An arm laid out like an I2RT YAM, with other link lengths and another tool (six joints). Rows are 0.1 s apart.
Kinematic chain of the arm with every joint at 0, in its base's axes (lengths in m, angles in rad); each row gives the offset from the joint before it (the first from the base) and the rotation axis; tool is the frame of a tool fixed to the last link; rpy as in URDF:
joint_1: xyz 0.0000 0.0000 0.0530 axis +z
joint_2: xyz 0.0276 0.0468 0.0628 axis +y
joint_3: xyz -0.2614 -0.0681 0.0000 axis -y
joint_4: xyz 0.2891 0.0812 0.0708 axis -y
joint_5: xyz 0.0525 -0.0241 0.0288 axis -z
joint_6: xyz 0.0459 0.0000 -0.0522 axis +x
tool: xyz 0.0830 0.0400 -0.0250 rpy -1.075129 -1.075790 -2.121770
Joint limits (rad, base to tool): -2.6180..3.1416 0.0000..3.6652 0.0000..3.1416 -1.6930..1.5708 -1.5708..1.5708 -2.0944..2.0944
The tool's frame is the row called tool.
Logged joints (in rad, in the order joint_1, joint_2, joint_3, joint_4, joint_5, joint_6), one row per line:
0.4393, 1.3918, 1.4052, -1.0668, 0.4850, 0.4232
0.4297, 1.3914, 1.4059, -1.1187, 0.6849, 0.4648
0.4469, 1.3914, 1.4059, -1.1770, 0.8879, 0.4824
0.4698, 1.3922, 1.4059, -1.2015, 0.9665, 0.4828
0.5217, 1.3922, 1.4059, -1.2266, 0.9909, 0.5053
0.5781, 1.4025, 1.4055, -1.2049, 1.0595, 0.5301
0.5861, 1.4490, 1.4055, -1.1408, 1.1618, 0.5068
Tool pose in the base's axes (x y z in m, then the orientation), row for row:
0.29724, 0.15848, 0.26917, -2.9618, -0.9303, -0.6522
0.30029, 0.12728, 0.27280, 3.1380, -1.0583, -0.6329
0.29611, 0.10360, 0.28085, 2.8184, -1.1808, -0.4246
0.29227, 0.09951, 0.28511, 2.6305, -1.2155, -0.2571
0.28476, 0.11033, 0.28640, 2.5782, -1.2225, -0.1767
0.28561, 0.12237, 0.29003, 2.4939, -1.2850, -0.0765
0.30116, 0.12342, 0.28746, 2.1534, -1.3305, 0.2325
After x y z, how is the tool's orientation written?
As angles about the fixed x, y, z axes (roll, pitch, yaw), in radians.
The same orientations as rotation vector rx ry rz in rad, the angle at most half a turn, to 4 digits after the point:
2.5804, -0.7445, 1.3530
2.3449, -0.7706, 1.3703
2.1348, -0.7101, 1.3883
2.0660, -0.6580, 1.4002
2.0681, -0.6136, 1.4218
2.0178, -0.5898, 1.4987
1.9092, -0.5564, 1.5419

